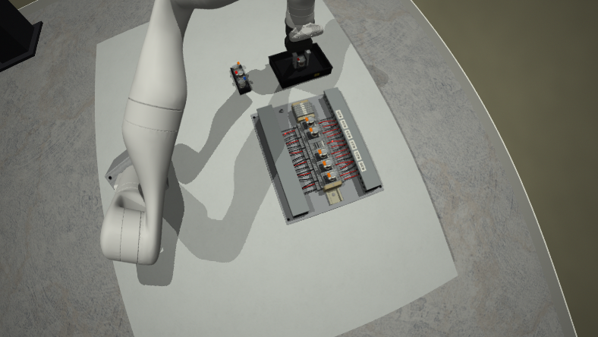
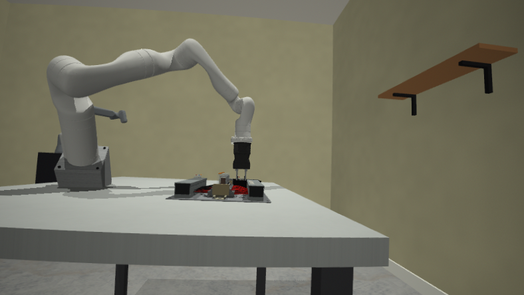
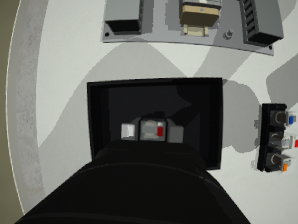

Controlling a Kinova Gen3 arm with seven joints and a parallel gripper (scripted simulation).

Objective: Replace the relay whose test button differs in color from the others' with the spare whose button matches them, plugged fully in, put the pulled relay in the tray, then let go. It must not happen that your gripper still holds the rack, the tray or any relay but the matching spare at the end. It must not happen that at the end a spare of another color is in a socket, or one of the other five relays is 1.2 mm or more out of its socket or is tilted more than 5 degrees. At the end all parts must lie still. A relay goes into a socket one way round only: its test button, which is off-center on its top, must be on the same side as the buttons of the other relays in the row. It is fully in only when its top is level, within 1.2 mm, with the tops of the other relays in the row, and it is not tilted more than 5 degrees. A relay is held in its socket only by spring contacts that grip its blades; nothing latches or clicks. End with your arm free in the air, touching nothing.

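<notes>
My gripper is now 20 mm above the black tray.
</notes>
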